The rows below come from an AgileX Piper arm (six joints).
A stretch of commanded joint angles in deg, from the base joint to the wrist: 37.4 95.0 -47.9 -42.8 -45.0 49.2; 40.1 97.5 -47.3 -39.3 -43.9 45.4; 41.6 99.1 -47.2 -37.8 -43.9 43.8; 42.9 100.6 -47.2 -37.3 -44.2 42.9; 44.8 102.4 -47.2 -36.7 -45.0 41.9; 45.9 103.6 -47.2 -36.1 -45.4 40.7; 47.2 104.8 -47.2 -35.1 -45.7 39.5; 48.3 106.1 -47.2 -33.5 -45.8 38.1; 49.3 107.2 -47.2 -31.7 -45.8 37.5; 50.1 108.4 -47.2 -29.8 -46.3 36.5; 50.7 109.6 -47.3 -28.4 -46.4 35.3; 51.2 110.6 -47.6 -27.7 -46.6 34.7; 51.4 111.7 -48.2 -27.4 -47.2 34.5; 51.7 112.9 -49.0 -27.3 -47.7 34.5; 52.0 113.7 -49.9 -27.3 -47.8 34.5; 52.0 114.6 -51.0 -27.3 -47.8 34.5; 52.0 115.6 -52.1 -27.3 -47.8 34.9
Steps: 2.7 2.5 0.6 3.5 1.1 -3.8; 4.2 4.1 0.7 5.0 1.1 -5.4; 5.5 5.6 0.7 5.5 0.8 -6.3; 7.4 7.4 0.7 6.1 0.0 -7.3; 8.5 8.6 0.7 6.7 -0.4 -8.5; 9.8 9.8 0.7 7.7 -0.7 -9.7; 10.9 11.1 0.7 9.3 -0.8 -11.1; 11.9 12.2 0.7 11.1 -0.8 -11.7; 12.7 13.4 0.7 13.0 -1.3 -12.7; 13.3 14.6 0.6 14.4 -1.4 -13.9; 13.8 15.6 0.3 15.1 -1.6 -14.5; 14.0 16.7 -0.3 15.4 -2.2 -14.7; 14.3 17.9 -1.1 15.5 -2.7 -14.7; 14.6 18.7 -2.0 15.5 -2.8 -14.7; 14.6 19.6 -3.1 15.5 -2.8 -14.7; 14.6 20.6 -4.2 15.5 -2.8 -14.3
